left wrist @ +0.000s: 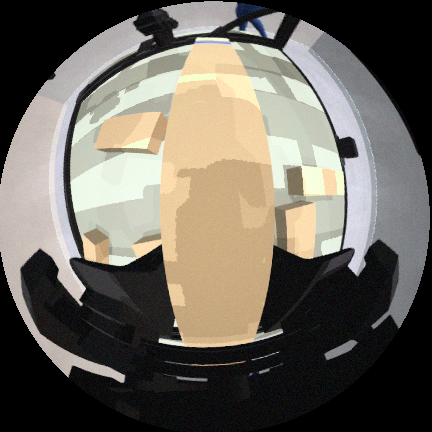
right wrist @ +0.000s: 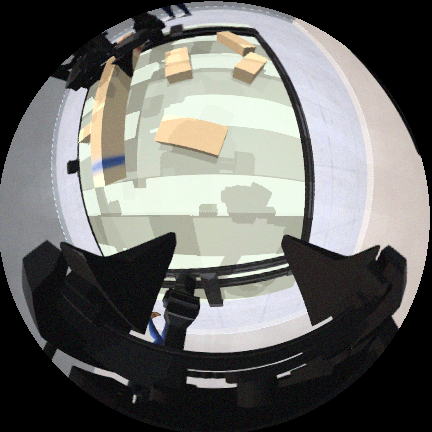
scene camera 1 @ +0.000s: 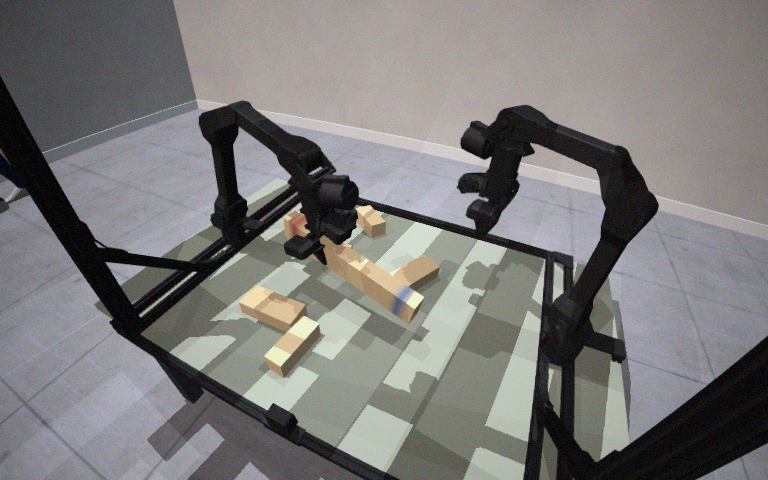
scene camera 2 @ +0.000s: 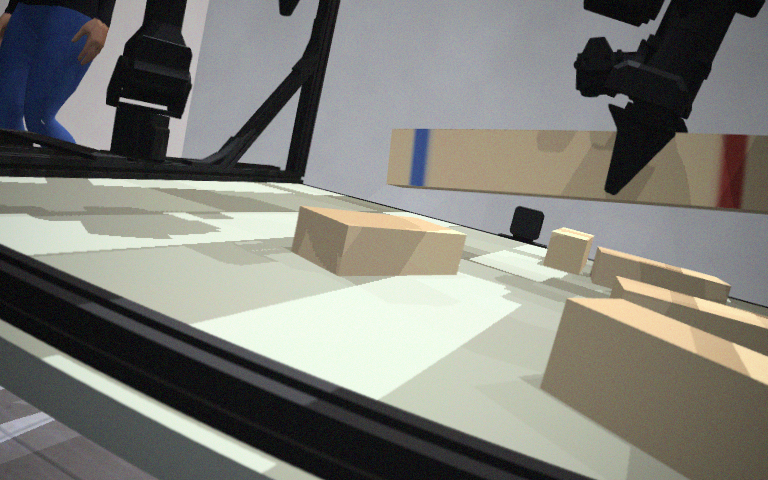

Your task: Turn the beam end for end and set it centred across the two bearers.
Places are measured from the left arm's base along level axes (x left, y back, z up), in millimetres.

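Pixels of known places: left gripper, between the fingertips: (left wrist: 212, 234) (right wrist: 124, 79) (scene camera 1: 331, 259) (scene camera 2: 612, 195); right gripper, between the fingertips: (right wrist: 231, 239) (scene camera 1: 485, 229); left arm's base, origin of its link: (scene camera 1: 234, 237); right arm's base, origin of its link: (right wrist: 186, 280) (scene camera 1: 557, 353) (scene camera 2: 136, 158).
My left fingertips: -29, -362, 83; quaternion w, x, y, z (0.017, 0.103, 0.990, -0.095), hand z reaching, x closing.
Ahead of a thing's pixels: the offset from my left fingertips to its top centre, as dx, dy, dz. Level surfaces: height alone.
The long wooden beam (scene camera 1: 368, 277) (scene camera 2: 498, 158) (left wrist: 217, 125) (right wrist: 114, 125) has a blue band near one end and a red band near the other. In scene camera 1 the blue end points to the lower right, the red end to the upper left. My left gripper (scene camera 1: 322, 249) (left wrist: 212, 234) is shut on the beam between the bands and holds it roughly level above the table. My right gripper (scene camera 1: 480, 226) (right wrist: 231, 239) is open and empty, raised near the far edge. Bearers are among plain wooden blocks; I cannot tell which two.
One block @(+118, -174, -64) (scene camera 1: 417, 271) (scene camera 2: 379, 243) (left wrist: 131, 132) (right wrist: 191, 135) lies beside the beam. Two blocks @(-135, +83, -64) (scene camera 1: 272, 308) @(-198, -21, -58) (scene camera 1: 292, 345) lie close together at the lower left in scene camera 1; another block @(+291, +34, -55) (scene camera 1: 370, 220) lies near the far edge. Black rails edge the table @(dz -102) (scene camera 1: 453, 362).
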